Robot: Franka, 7 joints.
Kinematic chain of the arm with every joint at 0, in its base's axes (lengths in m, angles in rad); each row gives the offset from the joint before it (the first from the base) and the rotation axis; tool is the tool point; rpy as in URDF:
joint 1: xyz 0 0 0.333 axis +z
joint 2: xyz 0 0 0 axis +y
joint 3: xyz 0 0 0.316 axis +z
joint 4: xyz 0.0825 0 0 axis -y
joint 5: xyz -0.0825 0 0.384 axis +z
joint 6: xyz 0 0 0 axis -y
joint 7: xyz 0.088 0 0 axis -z
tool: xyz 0 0 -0.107 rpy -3.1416 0 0
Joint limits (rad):
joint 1: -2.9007..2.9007
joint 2: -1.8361..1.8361
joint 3: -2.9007..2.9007
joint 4: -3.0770..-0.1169
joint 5: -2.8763..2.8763
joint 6: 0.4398..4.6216
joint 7: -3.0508..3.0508
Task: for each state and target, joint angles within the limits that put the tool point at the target. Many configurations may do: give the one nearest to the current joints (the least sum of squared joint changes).
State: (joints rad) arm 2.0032 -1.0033 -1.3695 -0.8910 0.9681 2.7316 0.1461
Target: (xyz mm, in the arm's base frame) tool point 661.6 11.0 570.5
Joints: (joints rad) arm 1.9973 -1.0299 -1.4204 -1.6947 1.0165 2.6571 0.1461
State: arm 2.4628 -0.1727 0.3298 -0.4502 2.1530 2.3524 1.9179
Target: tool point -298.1 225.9 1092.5
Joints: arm 2.3173 0.0201 0.1896 -0.7039 2.1545 2.4729 1.9179
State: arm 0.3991 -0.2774 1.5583 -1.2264 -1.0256 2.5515 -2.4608
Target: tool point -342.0 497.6 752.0
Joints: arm 0.4796 -0.2707 1.4990 -1.5253 -1.0277 2.4714 -2.4608
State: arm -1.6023 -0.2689 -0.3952 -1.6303 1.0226 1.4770 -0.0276
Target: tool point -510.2 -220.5 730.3
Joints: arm -2.0065 -0.0641 -0.8350 -1.5328 1.0277 1.7346 -0.0276
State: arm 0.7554 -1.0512 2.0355 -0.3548 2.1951 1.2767 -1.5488
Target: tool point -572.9 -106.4 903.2
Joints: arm 0.4142 -0.6072 1.8915 -0.5097 2.2432 1.4500 -1.5488
